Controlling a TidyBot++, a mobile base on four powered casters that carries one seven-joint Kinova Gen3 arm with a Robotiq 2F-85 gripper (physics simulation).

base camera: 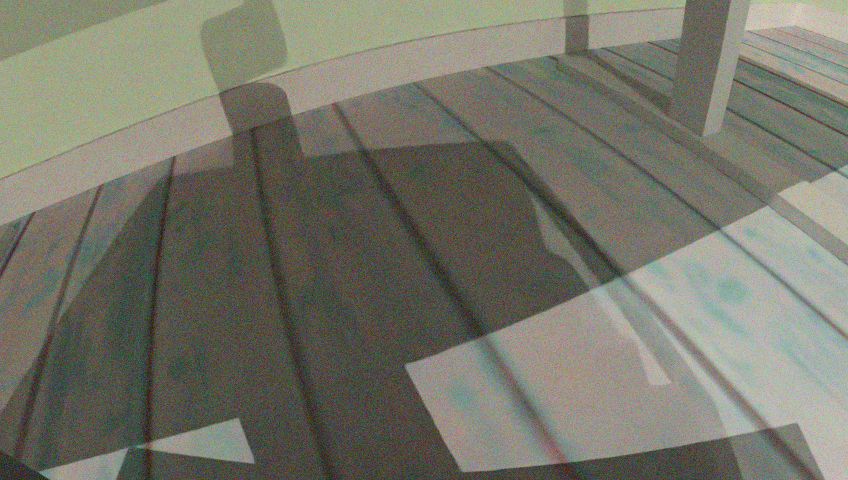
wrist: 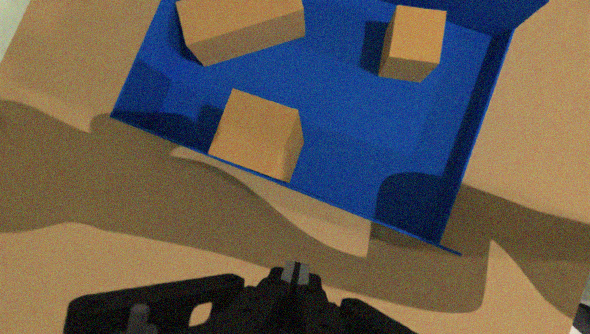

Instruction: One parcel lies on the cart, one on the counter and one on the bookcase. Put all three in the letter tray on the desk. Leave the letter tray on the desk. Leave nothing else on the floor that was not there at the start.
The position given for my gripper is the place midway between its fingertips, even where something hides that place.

my gripper: wrist 295, 278; not seen in the base camera view (out of frame)
blue letter tray: wrist 394, 152; not seen in the base camera view (out of frame)
